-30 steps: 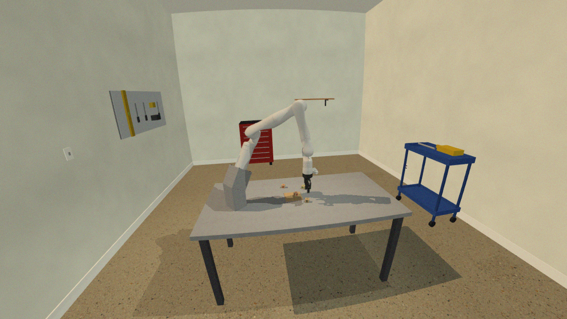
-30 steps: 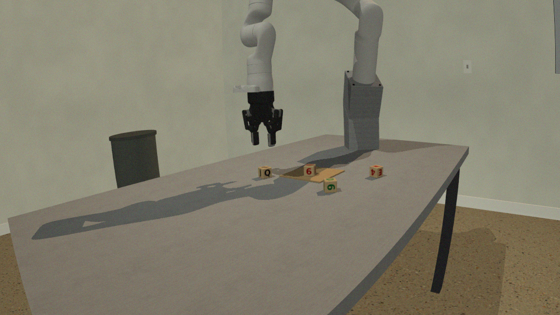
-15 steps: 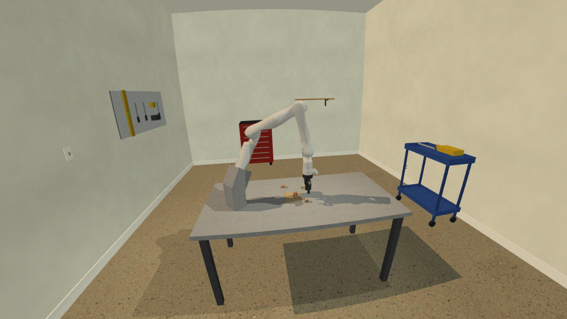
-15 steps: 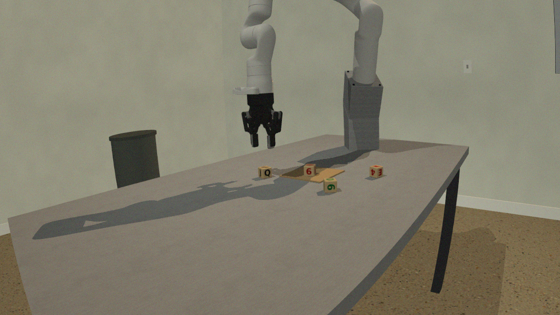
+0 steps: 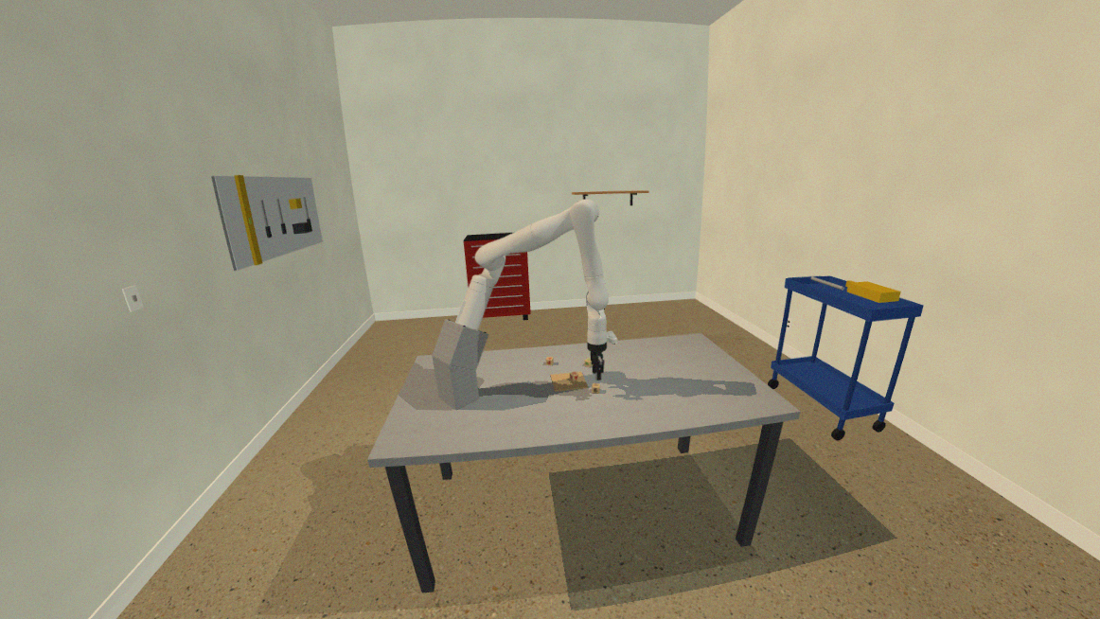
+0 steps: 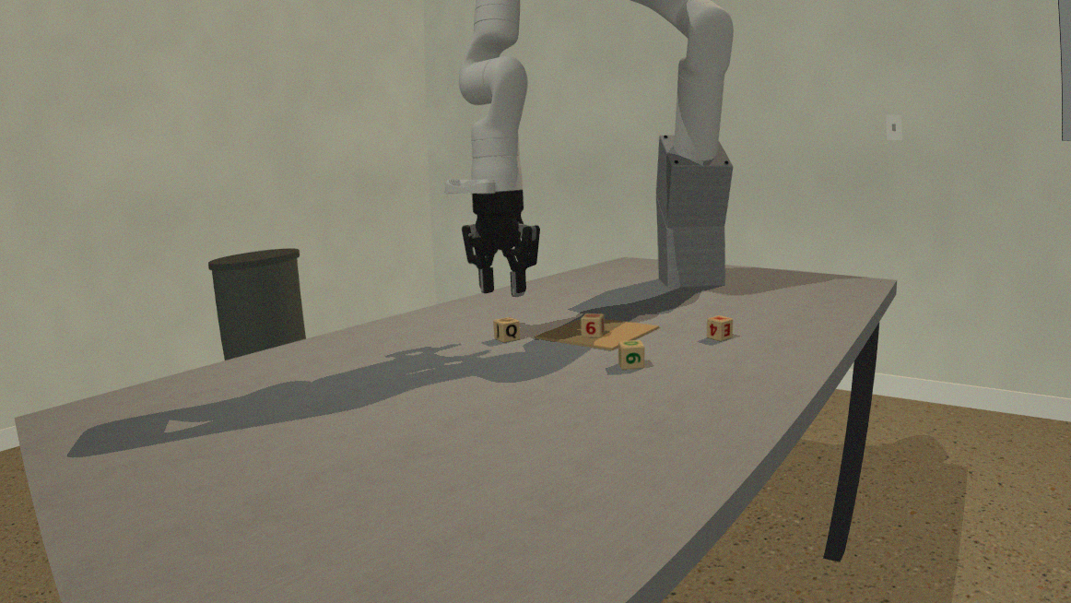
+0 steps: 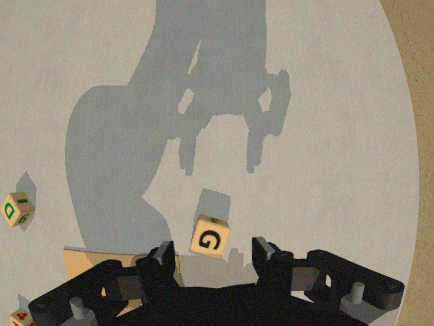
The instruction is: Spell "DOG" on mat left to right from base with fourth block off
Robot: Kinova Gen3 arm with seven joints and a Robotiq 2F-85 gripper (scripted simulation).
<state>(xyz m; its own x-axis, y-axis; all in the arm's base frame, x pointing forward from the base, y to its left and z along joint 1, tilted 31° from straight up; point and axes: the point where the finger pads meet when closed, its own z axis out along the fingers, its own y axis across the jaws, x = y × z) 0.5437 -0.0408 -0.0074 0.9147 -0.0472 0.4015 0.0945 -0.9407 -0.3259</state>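
My gripper is now 70 mm above the G block. Round my hand: O block 80 mm behind, 100 mm to the left, 70 mm below; then tan mat 110 mm behind, 90 mm to the left, 80 mm below; then D block 10 mm behind, 240 mm to the left, 70 mm below.
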